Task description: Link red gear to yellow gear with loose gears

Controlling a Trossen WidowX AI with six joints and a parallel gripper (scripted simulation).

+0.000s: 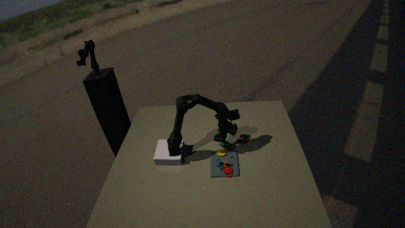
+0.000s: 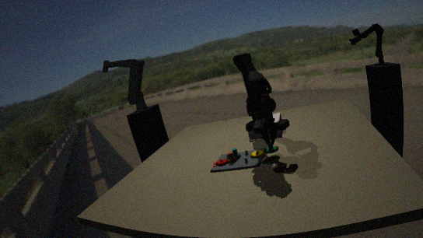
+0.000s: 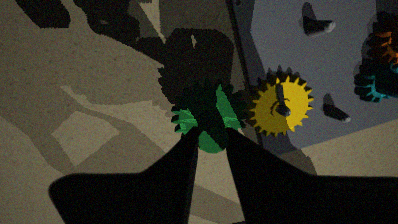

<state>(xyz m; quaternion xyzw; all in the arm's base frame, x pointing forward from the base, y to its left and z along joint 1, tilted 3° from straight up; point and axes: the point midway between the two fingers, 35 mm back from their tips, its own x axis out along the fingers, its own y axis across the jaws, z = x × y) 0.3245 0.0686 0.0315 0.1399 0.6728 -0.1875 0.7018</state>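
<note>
The teal gear is 17 cm to the right of my gripper tip, 5 cm behind it and 3 cm below it. The rest, counted from my gripper tip: yellow gear (7 cm to the right, 4 cm below, 3 cm behind); green gear (1 cm below); orange gear (18 cm to the right, 3 cm below, 1 cm behind).
</note>
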